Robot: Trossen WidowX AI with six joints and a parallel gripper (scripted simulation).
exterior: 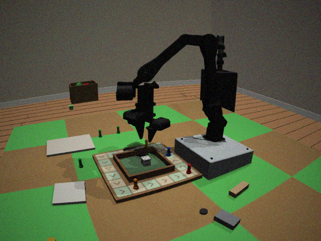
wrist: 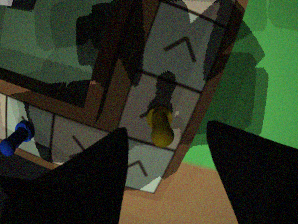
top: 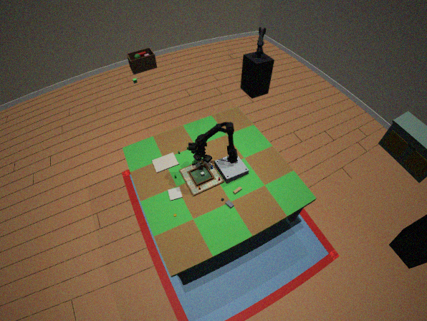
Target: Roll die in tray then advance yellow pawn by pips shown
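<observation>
Right now the yellow pawn is 10 mm below my gripper tip. The rest, counted from my gripper tip: blue pawn: 90 mm to the left, 50 mm behind, 10 mm below; die: 120 mm to the left, 50 mm ahead, 20 mm below; green-floored tray: 110 mm to the left, 70 mm ahead, 40 mm below.
</observation>
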